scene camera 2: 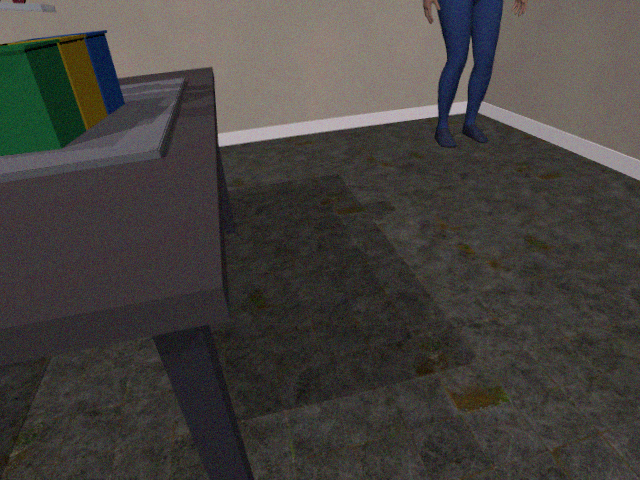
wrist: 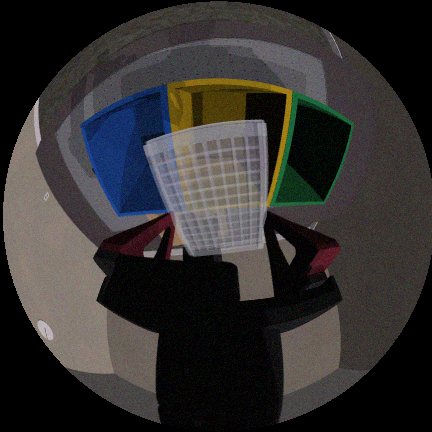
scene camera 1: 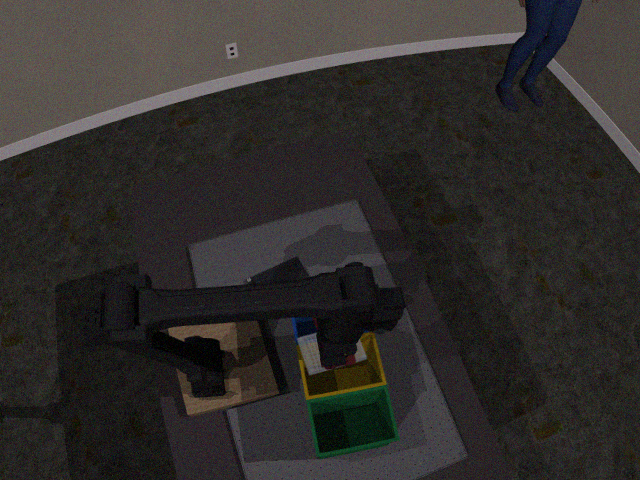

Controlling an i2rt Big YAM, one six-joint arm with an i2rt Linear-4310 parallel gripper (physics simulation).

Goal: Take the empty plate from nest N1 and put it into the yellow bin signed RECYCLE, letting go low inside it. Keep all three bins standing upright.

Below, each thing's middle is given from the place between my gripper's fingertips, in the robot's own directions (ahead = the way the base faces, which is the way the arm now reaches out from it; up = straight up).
My hand is 1 cm short of the gridded plate (scene camera 1: 308, 344). From my hand the other things lie so: yellow bin (wrist: 193, 102): 3 cm ahead, 2 cm to the right, 16 cm below; blue bin (wrist: 113, 137): 3 cm ahead, 11 cm to the left, 16 cm below; green bin (scene camera 1: 356, 421): 4 cm ahead, 15 cm to the right, 16 cm below.
